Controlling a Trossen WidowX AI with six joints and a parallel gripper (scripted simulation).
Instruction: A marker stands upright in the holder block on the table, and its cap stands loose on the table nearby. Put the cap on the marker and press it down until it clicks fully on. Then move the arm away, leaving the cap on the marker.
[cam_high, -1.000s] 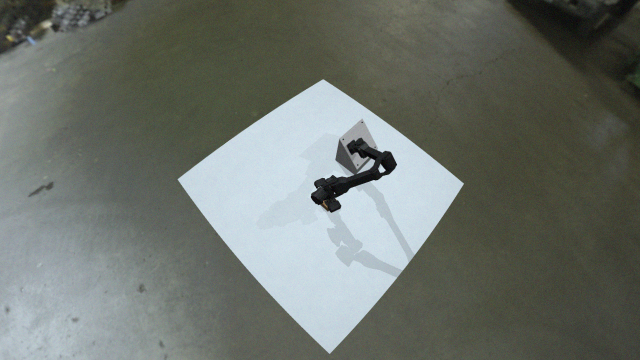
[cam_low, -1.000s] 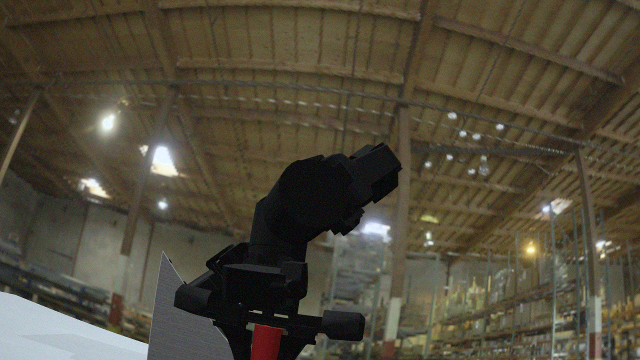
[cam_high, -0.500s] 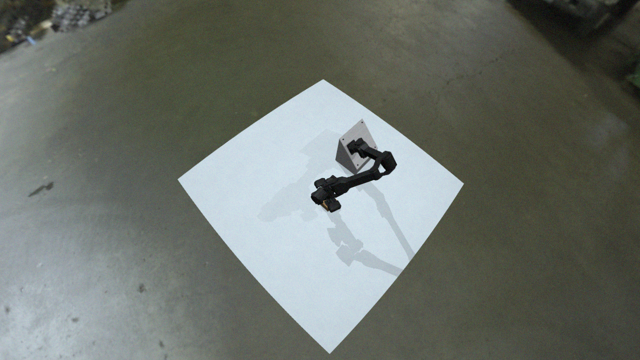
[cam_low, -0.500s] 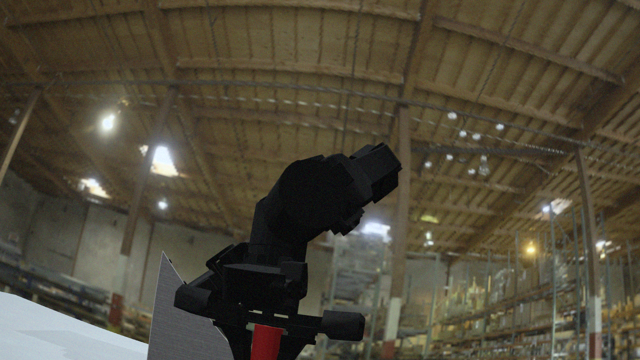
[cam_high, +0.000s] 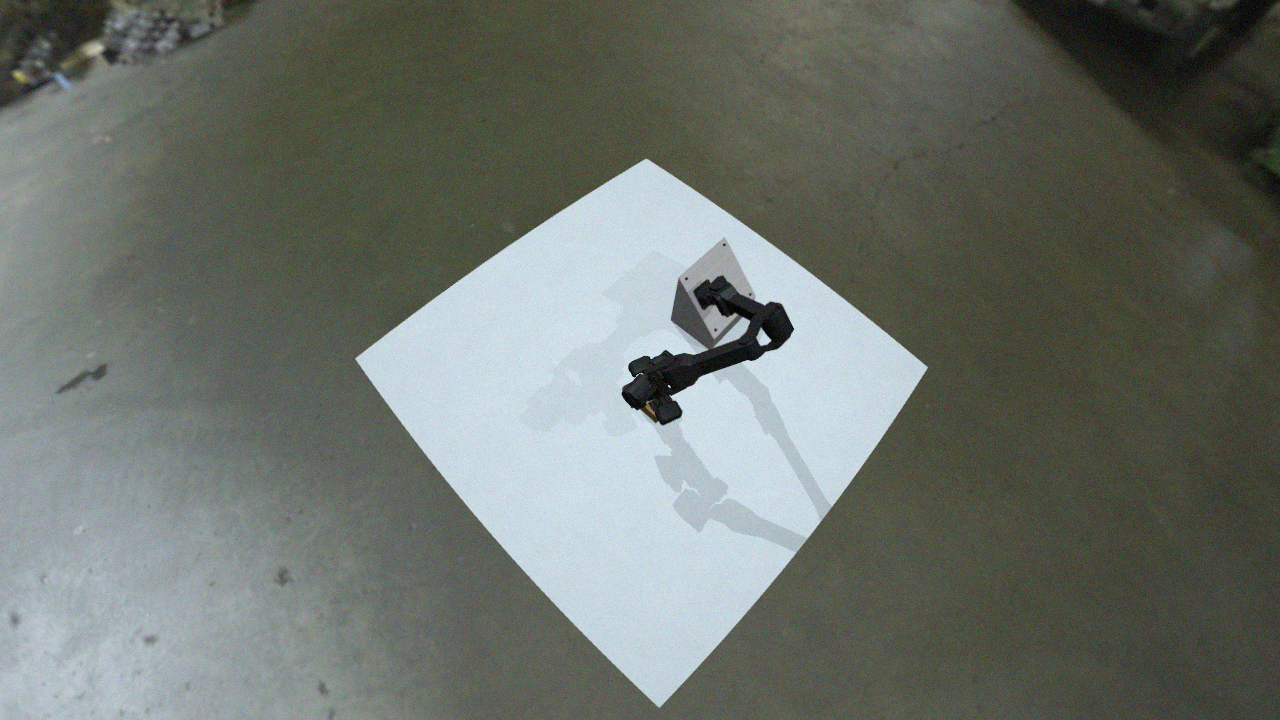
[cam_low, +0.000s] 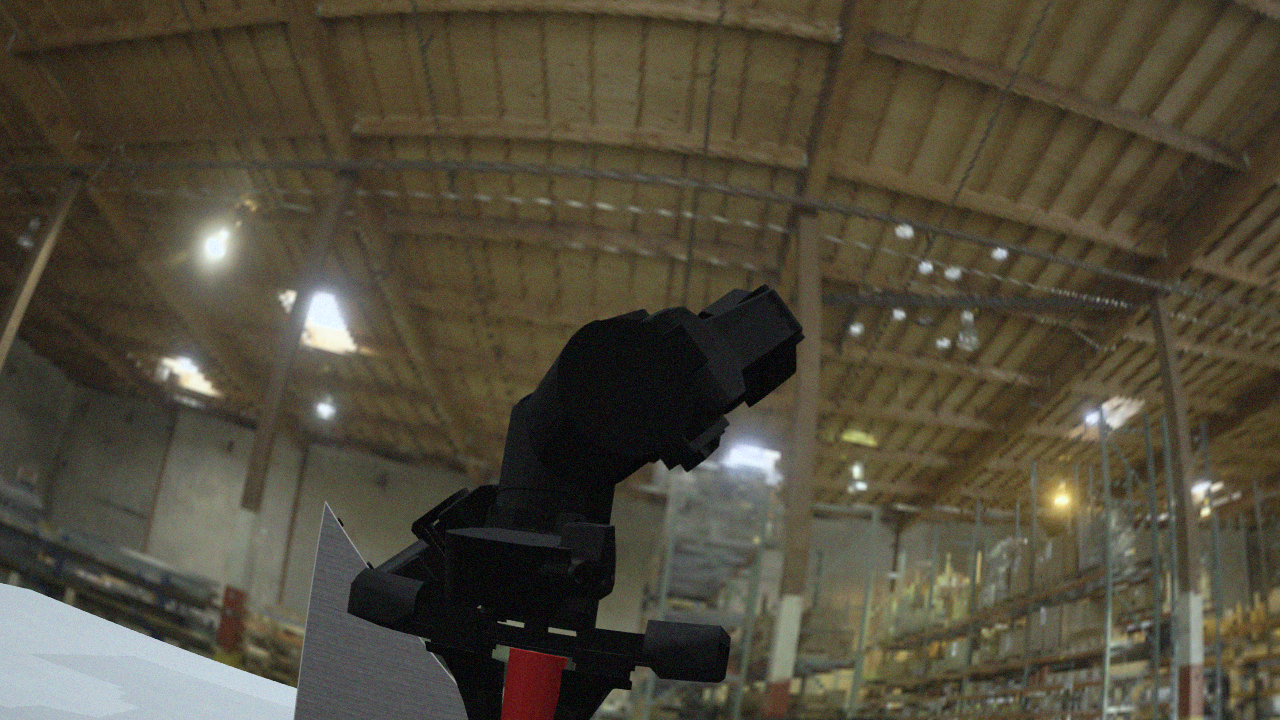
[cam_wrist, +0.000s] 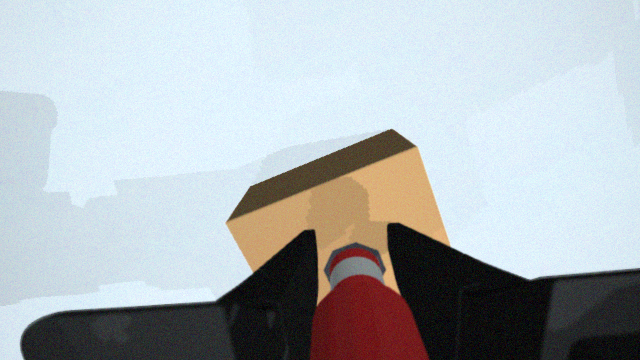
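Now: gripper tip 5 cm below the red cap and 1 cm past it.
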